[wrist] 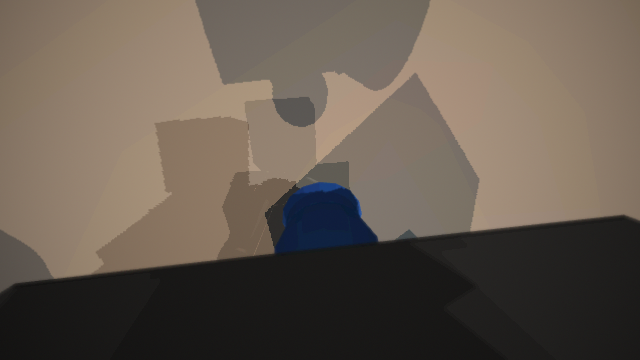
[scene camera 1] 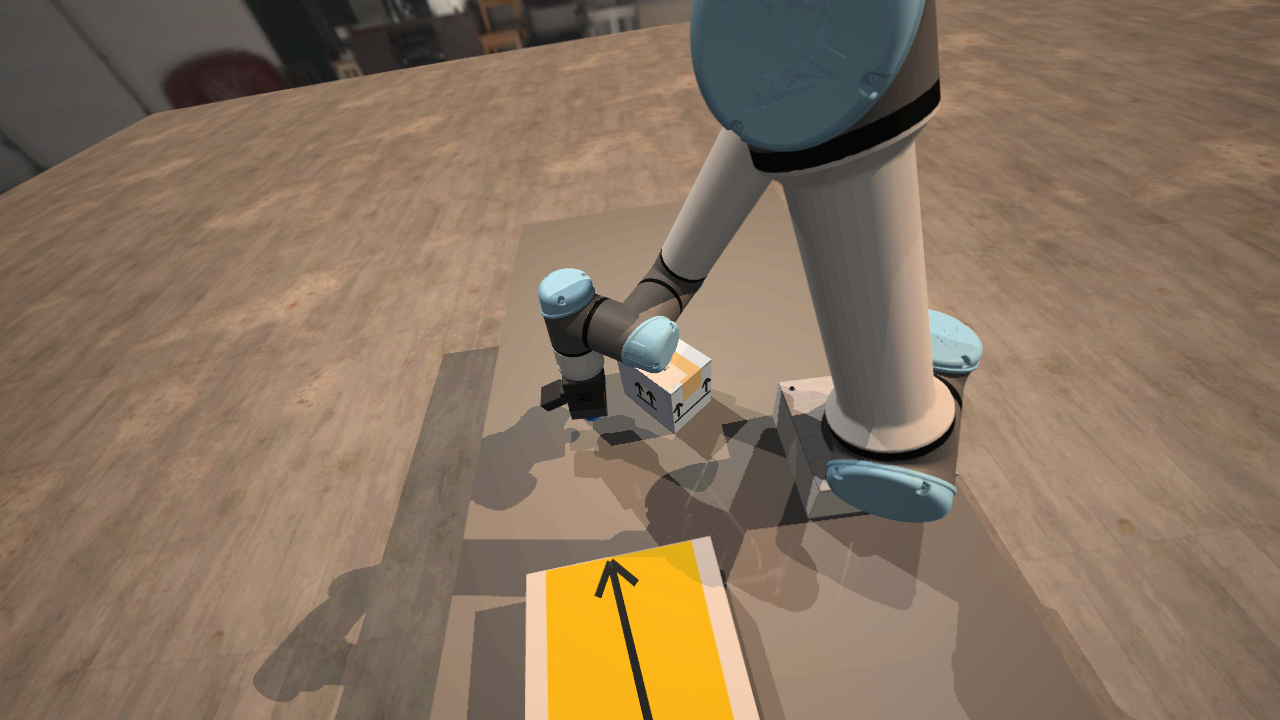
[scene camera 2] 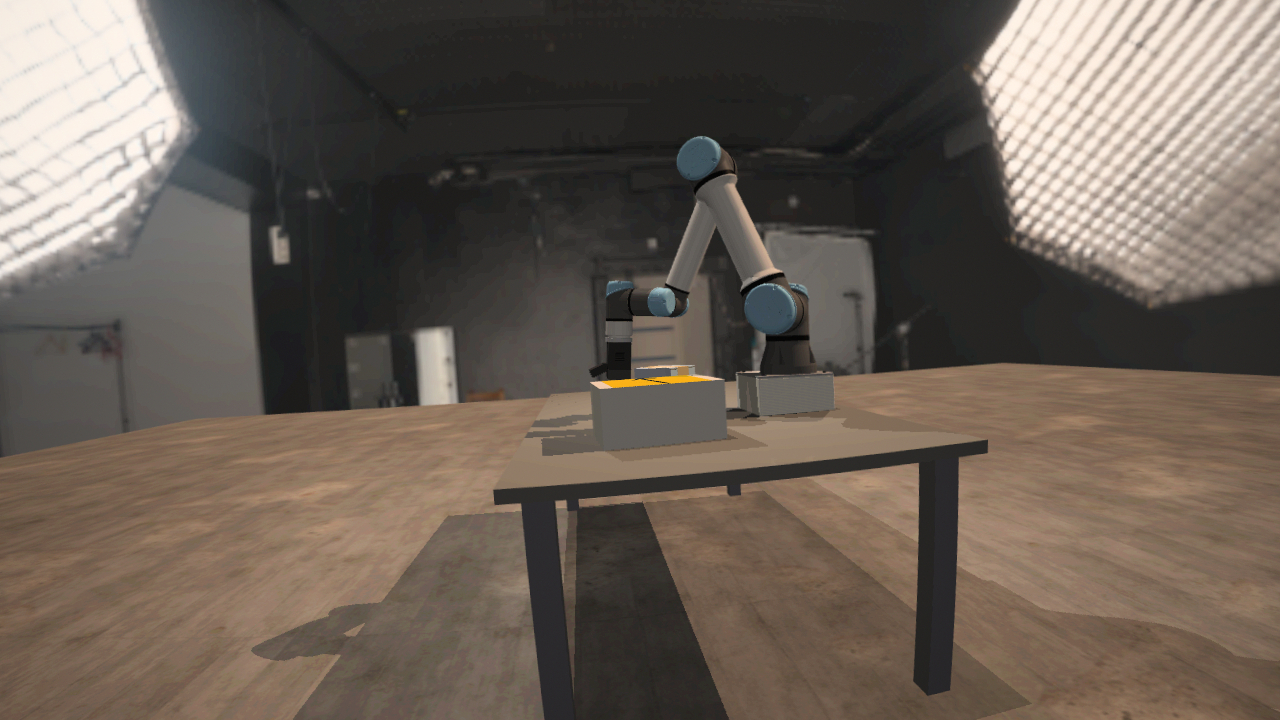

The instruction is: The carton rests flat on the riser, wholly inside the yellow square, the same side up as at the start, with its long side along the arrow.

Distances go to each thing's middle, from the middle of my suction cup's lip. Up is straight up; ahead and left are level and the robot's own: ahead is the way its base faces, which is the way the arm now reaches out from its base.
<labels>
Now: the carton (scene camera 1: 675,395) 140 mm behind my suction cup, 60 mm to the right of it and 10 mm below it. Round my suction cup: riser (scene camera 1: 653,627) (50 mm behind, 380 mm to the left, 10 mm below).
</labels>
